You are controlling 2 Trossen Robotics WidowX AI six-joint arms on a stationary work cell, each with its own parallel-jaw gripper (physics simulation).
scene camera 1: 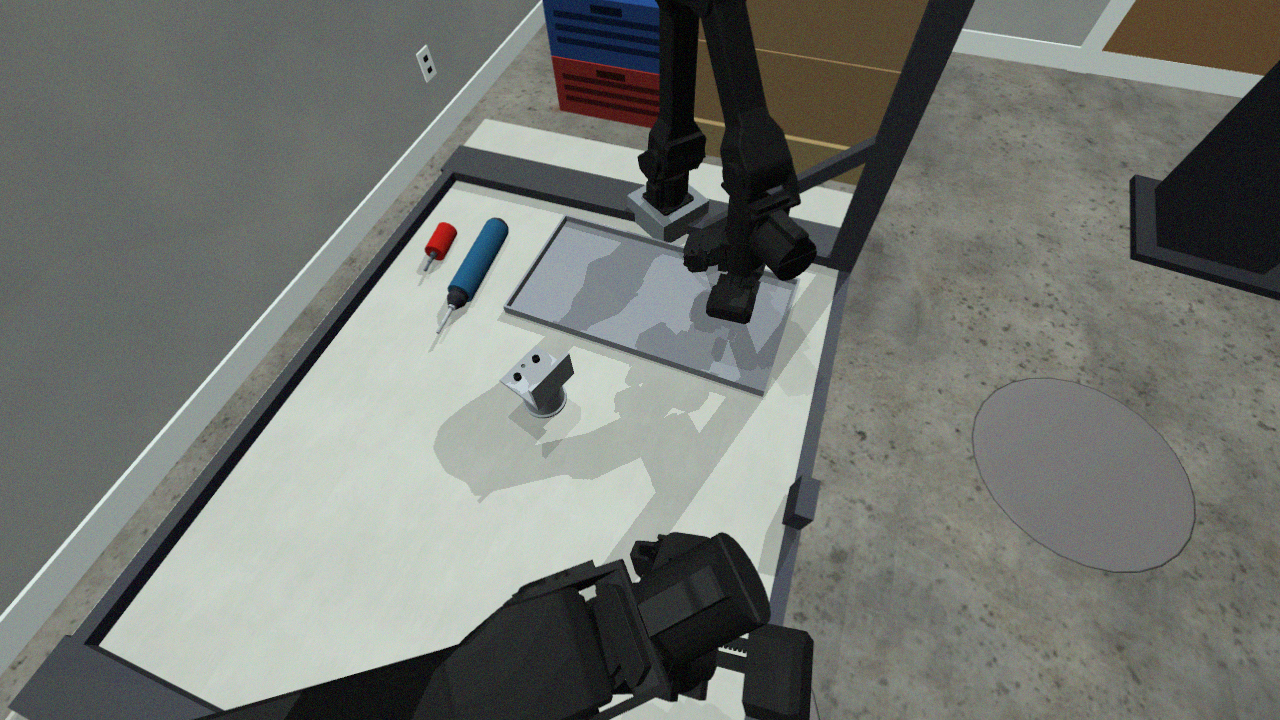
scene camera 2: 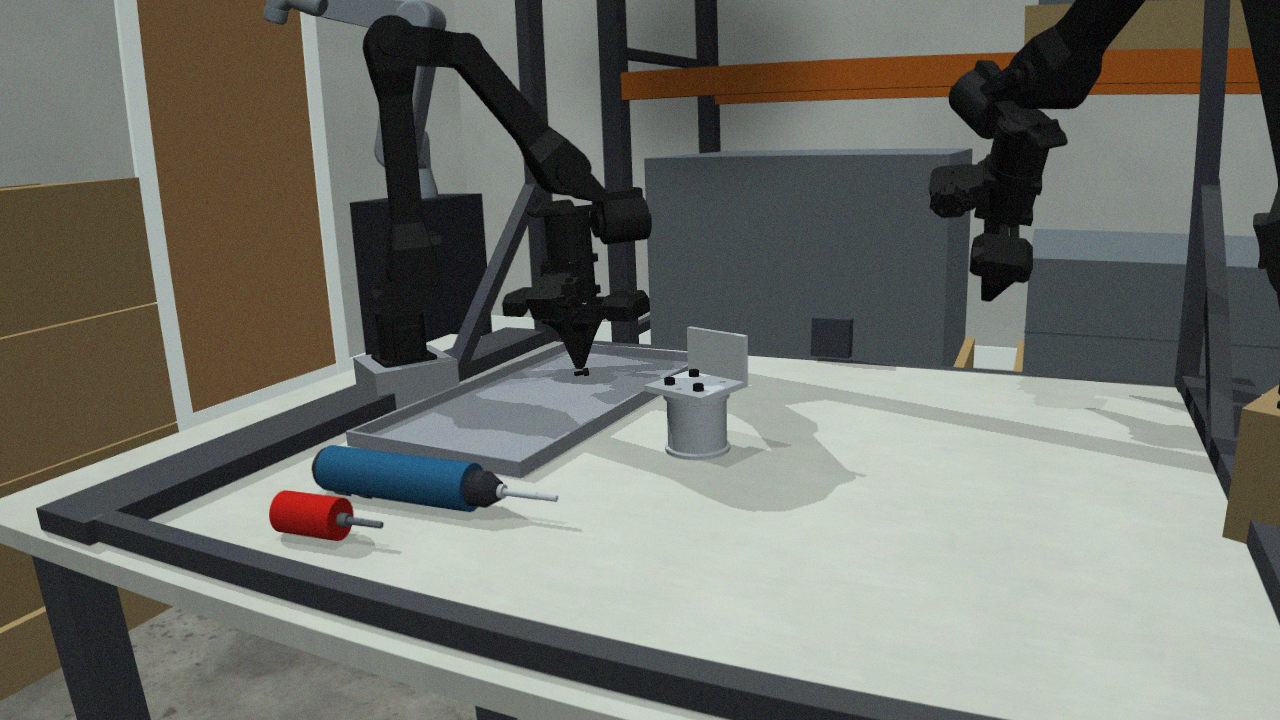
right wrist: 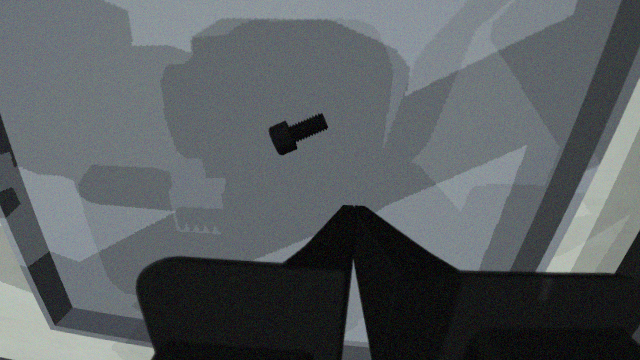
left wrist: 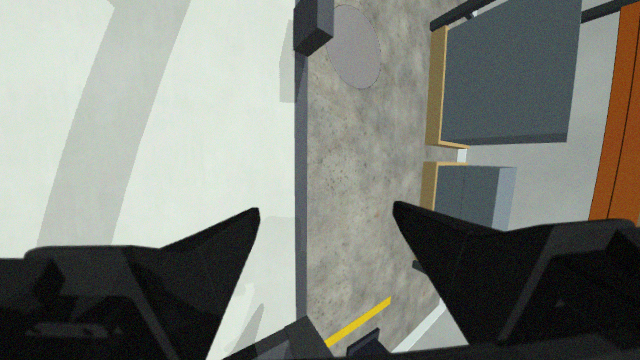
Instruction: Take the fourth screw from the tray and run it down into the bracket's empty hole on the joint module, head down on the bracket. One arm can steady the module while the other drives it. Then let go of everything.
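Frame: origin at the left arm's base, x ahead, y left, z up, level; metres.
Seen in the pictures: left gripper, between the fingertips: (scene camera 1: pixel 736 654) (left wrist: pixel 326 210); right gripper, between the fingertips: (scene camera 2: pixel 580 368) (right wrist: pixel 352 216); right arm's base, origin of its link: (scene camera 1: pixel 667 197) (scene camera 2: pixel 403 358).
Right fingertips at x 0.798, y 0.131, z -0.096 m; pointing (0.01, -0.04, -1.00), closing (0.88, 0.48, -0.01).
Note:
A point is followed by its place in that frame.
The loose black screw (right wrist: pixel 298 133) @(x 0.764, y 0.151, z -0.090 m) (scene camera 2: pixel 582 372) @(x 0.762, y 0.151, z -0.091 m) lies on its side in the grey tray (scene camera 1: pixel 546 286) @(x 0.600, y 0.369, z -0.097 m) (scene camera 2: pixel 483 438) @(x 0.634, y 0.355, z -0.097 m) (right wrist: pixel 450 30) @(x 0.788, y 0.200, z -0.097 m). My right gripper (right wrist: pixel 352 216) @(x 0.798, y 0.131, z -0.096 m) is shut and empty, its fingertips low over the tray; in the right wrist view the screw lies beyond the tips, a little to the left. The joint module (scene camera 1: pixel 544 398) (scene camera 2: pixel 696 425) stands upright on the table, bearing the bracket (scene camera 2: pixel 717 356) @(x 0.476, y 0.178, z -0.015 m) with its upright plate. Three black screw heads show on the bracket in scene camera 2. My left gripper (left wrist: pixel 326 210) @(x 0.415, y -0.192, z 0.029 m) (scene camera 2: pixel 991 291) @(x 0.415, y -0.192, z 0.029 m) is open and empty, high above the table and away from the module.
A blue driver (scene camera 1: pixel 478 259) @(x 0.542, y 0.464, z -0.062 m) (scene camera 2: pixel 398 477) @(x 0.526, y 0.488, z -0.072 m) and a shorter red driver (scene camera 1: pixel 440 240) @(x 0.521, y 0.551, z -0.069 m) (scene camera 2: pixel 308 514) @(x 0.508, y 0.570, z -0.075 m) lie on the table beside the tray. A dark frame (scene camera 2: pixel 358 591) @(x 0.373, y 0.579, z -0.081 m) runs along the table's edge. The module stands close to the tray's long side.

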